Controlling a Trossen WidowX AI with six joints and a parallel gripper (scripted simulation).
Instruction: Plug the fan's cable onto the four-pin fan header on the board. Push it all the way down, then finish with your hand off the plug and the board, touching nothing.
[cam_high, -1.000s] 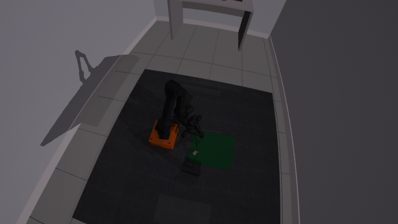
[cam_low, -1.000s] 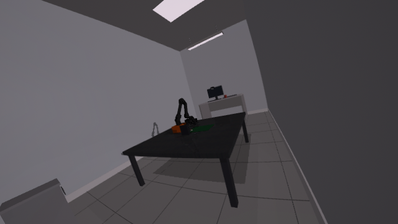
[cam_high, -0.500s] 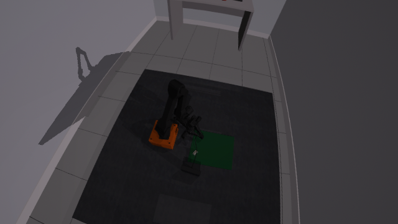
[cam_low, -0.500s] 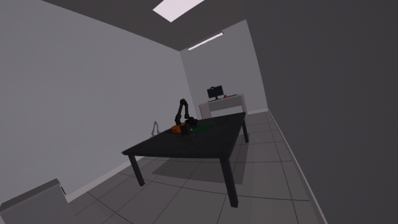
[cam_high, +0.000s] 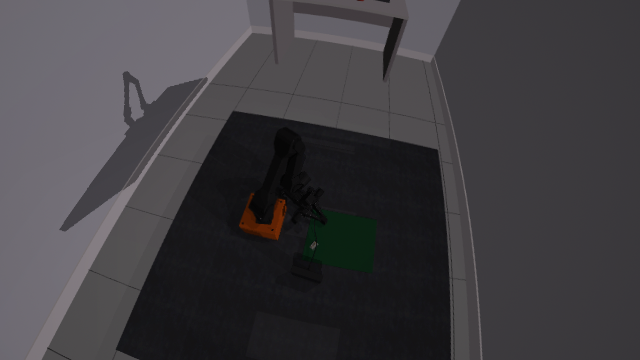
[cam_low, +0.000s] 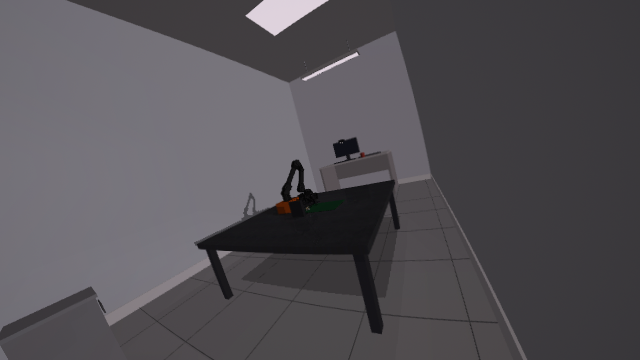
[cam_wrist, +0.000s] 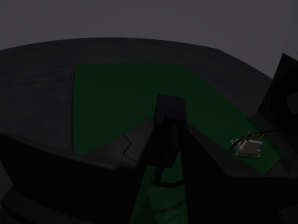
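My gripper tip is now 9 cm short of the green board, 7 cm to the left of it and 6 cm above it. From my gripper tip the other things lie so: black fan: 5 cm behind, 23 cm to the right, 1 cm above; then black plug: 1 cm below.
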